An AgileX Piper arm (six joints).
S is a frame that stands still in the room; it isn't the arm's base.
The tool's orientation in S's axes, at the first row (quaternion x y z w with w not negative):
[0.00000, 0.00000, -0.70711, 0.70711]
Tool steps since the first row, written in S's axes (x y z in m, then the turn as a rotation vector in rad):
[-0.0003, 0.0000, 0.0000, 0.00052, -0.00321, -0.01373]
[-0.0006, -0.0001, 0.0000, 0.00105, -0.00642, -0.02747]
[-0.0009, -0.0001, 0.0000, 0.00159, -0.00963, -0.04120]
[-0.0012, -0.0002, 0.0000, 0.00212, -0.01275, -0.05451]
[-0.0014, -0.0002, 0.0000, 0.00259, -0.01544, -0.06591]
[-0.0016, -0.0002, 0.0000, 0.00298, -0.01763, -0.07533]
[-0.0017, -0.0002, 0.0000, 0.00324, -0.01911, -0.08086]
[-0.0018, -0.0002, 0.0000, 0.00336, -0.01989, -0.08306]
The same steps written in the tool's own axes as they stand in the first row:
[0.0000, -0.0003, 0.0000, 0.00321, 0.00052, -0.01373]
[0.0001, -0.0006, 0.0000, 0.00642, 0.00105, -0.02747]
[0.0001, -0.0009, 0.0000, 0.00963, 0.00159, -0.04120]
[0.0002, -0.0012, 0.0000, 0.01275, 0.00212, -0.05451]
[0.0002, -0.0014, 0.0000, 0.01544, 0.00259, -0.06591]
[0.0002, -0.0016, 0.0000, 0.01763, 0.00298, -0.07533]
[0.0002, -0.0017, 0.0000, 0.01911, 0.00324, -0.08086]
[0.0002, -0.0018, 0.0000, 0.01989, 0.00336, -0.08306]

